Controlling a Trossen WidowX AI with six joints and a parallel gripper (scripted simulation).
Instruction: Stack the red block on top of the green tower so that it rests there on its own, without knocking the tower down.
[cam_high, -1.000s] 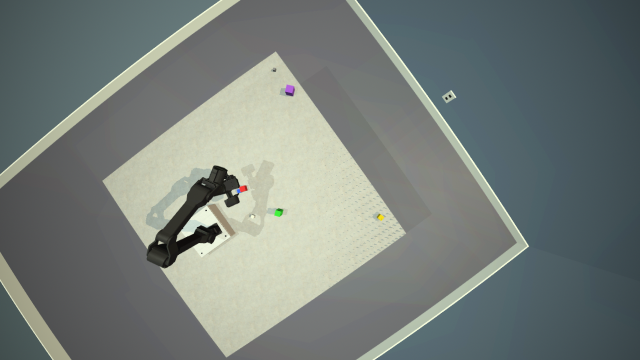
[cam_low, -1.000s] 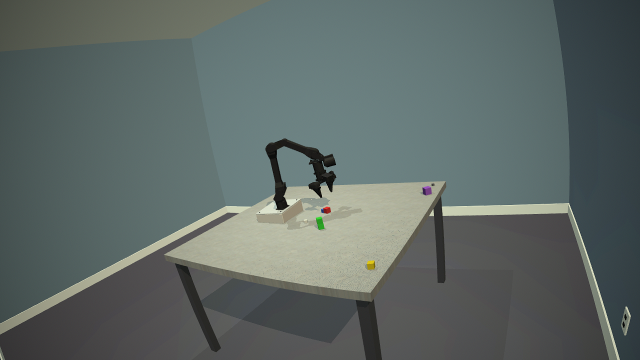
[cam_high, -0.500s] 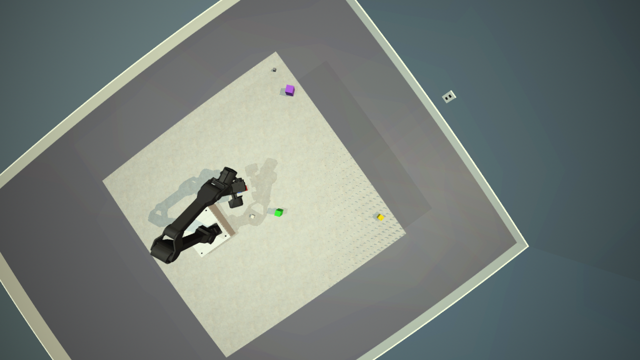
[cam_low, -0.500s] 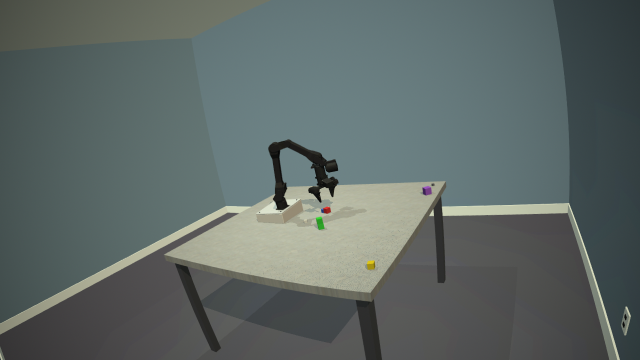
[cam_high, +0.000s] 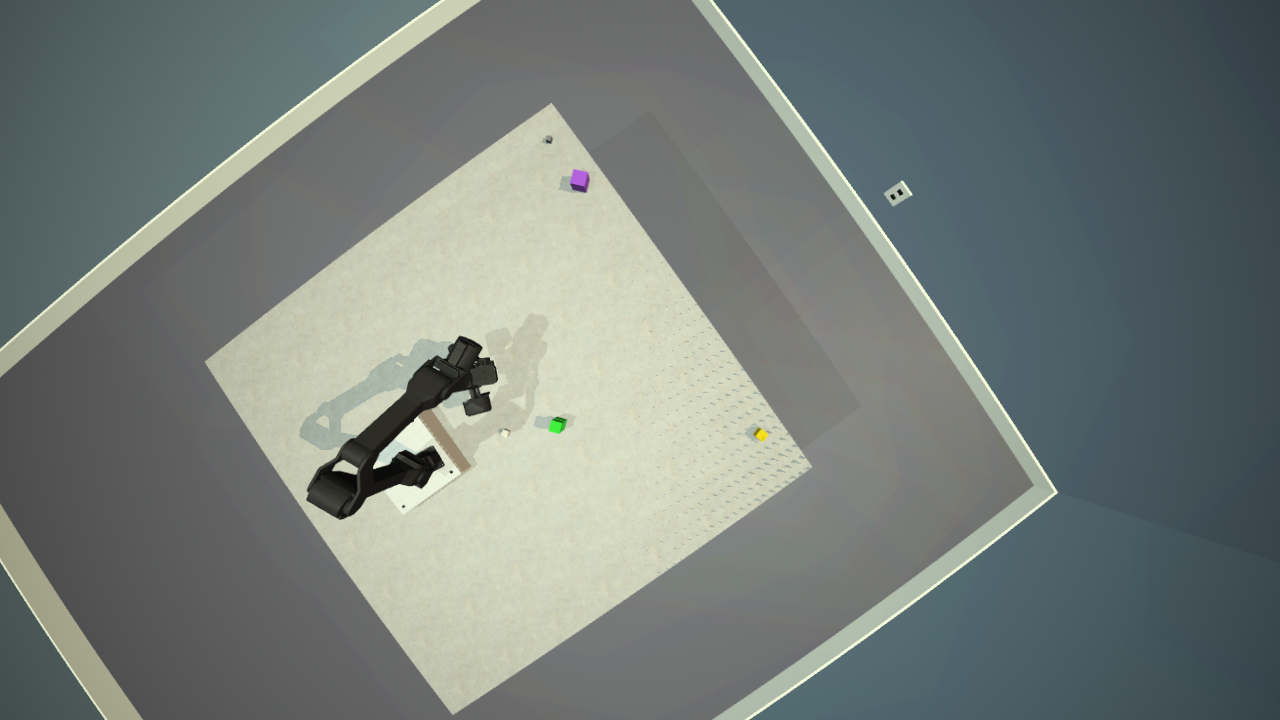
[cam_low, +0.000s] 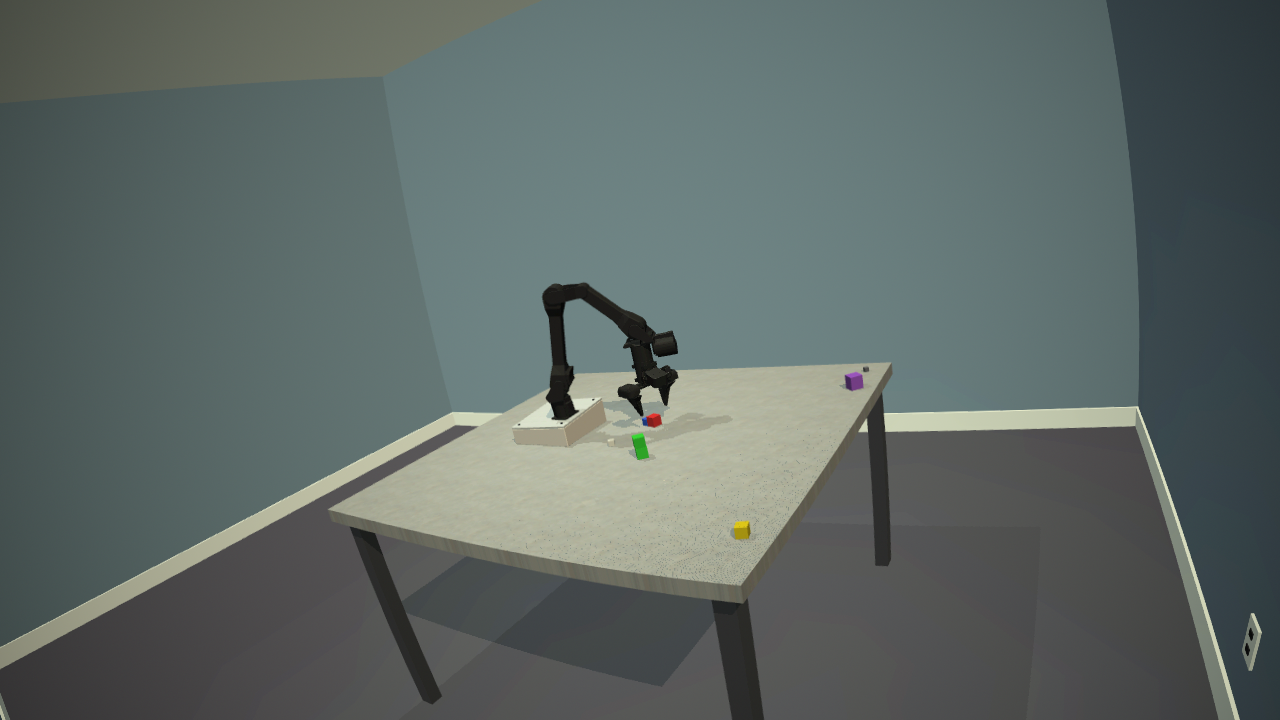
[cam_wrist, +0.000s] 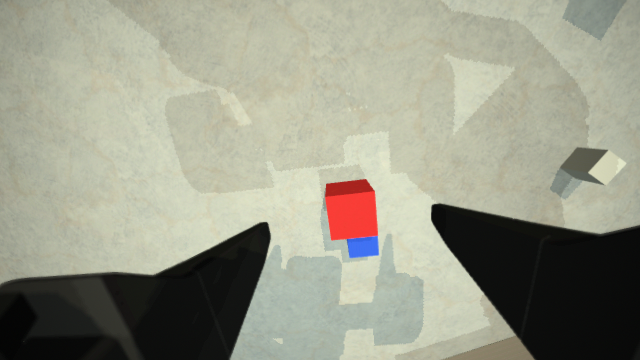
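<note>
Right now my gripper tip is 1 cm past the red block and 3 cm above it. Round my gripper tip: tiny grey cube: 47 cm ahead, 52 cm to the left, 4 cm below; purple block: 49 cm ahead, 36 cm to the left, 2 cm below; blue block: 3 cm behind, 3 cm below.
</note>
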